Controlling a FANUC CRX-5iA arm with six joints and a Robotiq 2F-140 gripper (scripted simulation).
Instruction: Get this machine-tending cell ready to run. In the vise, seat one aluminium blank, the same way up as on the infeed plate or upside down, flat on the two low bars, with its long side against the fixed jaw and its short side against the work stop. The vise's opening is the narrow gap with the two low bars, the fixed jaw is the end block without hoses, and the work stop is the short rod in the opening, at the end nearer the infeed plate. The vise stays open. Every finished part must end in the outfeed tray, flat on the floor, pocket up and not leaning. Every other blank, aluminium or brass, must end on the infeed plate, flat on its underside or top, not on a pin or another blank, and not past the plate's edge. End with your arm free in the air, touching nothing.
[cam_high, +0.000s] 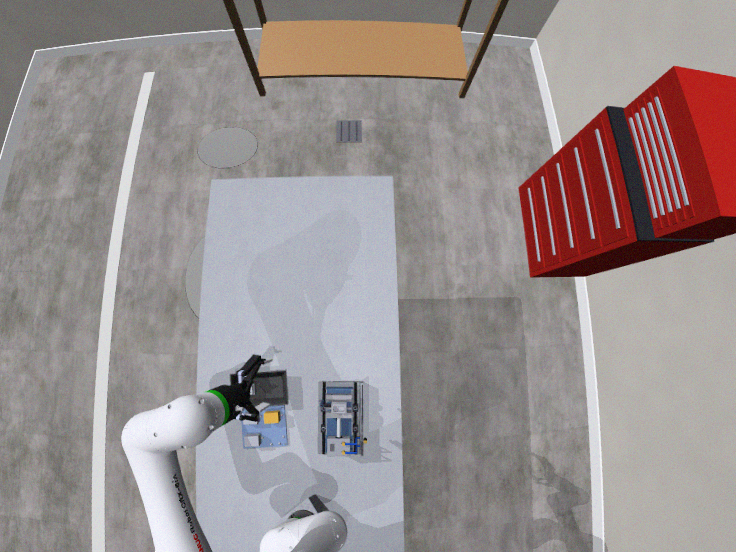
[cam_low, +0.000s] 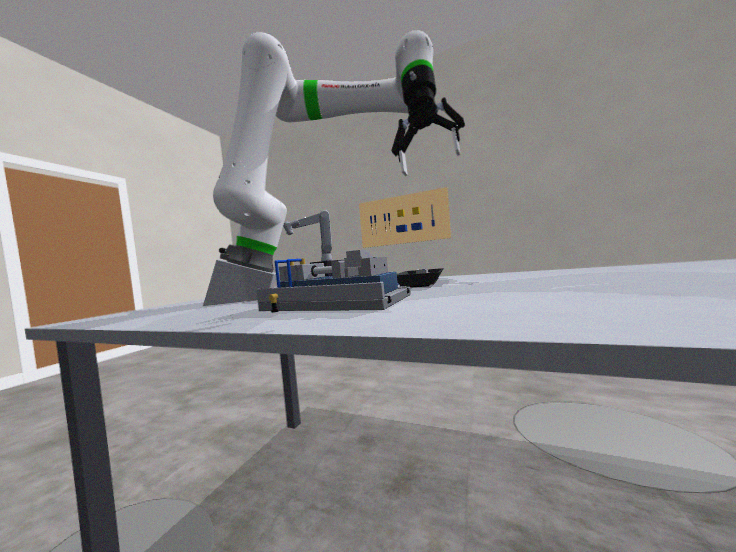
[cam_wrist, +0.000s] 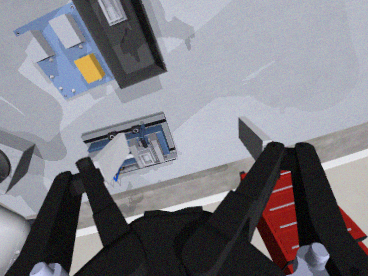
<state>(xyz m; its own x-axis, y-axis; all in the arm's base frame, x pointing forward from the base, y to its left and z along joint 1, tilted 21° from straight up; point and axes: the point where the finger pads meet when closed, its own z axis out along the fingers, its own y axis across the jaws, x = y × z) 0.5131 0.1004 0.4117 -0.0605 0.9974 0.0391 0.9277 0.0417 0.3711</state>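
Now: the brass blank 20 cm behind my hand, 2 cm to the left of it and 32 cm below it. Round my hand: blue infeed plate (26 cm behind, 5 cm to the left, 34 cm below); then hose-end block (24 cm behind, 28 cm to the right, 27 cm below); then black work stop rod (9 cm behind, 20 cm to the right, 26 cm below).
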